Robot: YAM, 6 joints.
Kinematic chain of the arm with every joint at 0, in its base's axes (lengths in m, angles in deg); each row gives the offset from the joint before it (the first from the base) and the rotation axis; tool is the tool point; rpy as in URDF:
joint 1: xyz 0 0 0.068 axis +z
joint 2: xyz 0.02 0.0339 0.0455 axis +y
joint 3: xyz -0.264 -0.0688 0 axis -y
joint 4: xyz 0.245 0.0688 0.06 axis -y
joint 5: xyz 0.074 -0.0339 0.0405 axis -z
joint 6: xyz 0.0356 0 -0.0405 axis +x
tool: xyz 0 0 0 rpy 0 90 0
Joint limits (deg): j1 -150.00..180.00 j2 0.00..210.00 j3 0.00..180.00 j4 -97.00..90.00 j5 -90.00..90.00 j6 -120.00..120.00
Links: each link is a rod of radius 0.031 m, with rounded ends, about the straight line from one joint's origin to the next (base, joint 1, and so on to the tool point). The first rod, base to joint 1, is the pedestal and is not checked.
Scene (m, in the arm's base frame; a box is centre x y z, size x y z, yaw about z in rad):
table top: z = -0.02
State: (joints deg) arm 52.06 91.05 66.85 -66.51 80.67 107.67
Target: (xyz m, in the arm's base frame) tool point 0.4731 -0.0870 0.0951
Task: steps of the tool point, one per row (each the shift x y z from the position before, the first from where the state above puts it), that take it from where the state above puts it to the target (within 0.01 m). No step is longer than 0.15 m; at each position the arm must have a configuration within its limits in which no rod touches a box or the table.
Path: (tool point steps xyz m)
1: 0.0900 -0.0185 -0.0224
2: 0.0867 -0.0553 -0.0344
3: 0.0675 -0.0901 -0.0454
4: 0.0340 -0.1159 -0.0547

